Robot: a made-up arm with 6 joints.
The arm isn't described. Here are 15 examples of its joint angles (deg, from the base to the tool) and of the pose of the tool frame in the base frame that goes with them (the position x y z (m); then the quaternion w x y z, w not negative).
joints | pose
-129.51 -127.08 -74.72 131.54 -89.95 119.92 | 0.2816 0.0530 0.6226 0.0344 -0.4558 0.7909 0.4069
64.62 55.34 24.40 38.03 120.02 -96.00 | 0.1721 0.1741 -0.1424 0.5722 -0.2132 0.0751 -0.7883
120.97 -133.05 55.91 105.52 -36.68 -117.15 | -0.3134 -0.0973 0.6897 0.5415 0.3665 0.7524 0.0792
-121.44 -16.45 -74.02 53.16 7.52 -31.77 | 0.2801 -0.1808 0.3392 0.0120 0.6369 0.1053 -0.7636
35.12 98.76 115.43 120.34 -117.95 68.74 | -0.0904 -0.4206 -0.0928 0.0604 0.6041 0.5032 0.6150
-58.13 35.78 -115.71 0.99 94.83 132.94 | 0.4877 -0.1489 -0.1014 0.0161 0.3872 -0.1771 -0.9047
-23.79 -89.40 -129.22 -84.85 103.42 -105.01 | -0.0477 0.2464 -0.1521 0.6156 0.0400 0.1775 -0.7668
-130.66 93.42 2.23 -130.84 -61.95 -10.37 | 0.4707 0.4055 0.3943 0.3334 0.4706 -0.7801 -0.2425
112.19 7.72 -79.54 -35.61 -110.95 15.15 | -0.4221 -0.2030 0.6857 0.1186 0.9637 0.1821 0.1549
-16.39 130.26 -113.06 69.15 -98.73 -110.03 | 0.3847 0.4260 0.0923 0.1968 0.3263 -0.8974 0.2223
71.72 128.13 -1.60 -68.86 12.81 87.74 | 0.3432 -0.2534 -0.3243 0.0889 -0.1667 -0.1325 -0.9730
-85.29 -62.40 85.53 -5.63 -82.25 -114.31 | 0.4070 0.0359 -0.2214 0.5279 0.0269 -0.8184 -0.2253
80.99 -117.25 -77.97 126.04 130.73 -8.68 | -0.2384 0.2568 -0.1704 0.9406 -0.0328 0.1479 -0.3037
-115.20 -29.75 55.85 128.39 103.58 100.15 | -0.0551 0.0649 0.4010 0.4586 0.8486 0.2280 -0.1327
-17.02 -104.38 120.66 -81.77 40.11 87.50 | -0.4278 -0.3388 -0.1467 0.8104 -0.3846 0.1787 0.4042
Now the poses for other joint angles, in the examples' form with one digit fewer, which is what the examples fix.
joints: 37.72 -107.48 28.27 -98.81 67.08 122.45
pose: -0.537 0.351 0.083 0.289 0.737 -0.299 0.533
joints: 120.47 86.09 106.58 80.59 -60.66 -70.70
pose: -0.248 0.439 0.155 0.130 0.834 -0.413 0.343
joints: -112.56 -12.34 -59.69 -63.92 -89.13 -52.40
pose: -0.536 -0.189 -0.075 0.588 -0.761 0.206 -0.181
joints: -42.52 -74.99 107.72 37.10 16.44 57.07
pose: -0.157 0.411 0.286 0.456 -0.133 0.856 -0.205
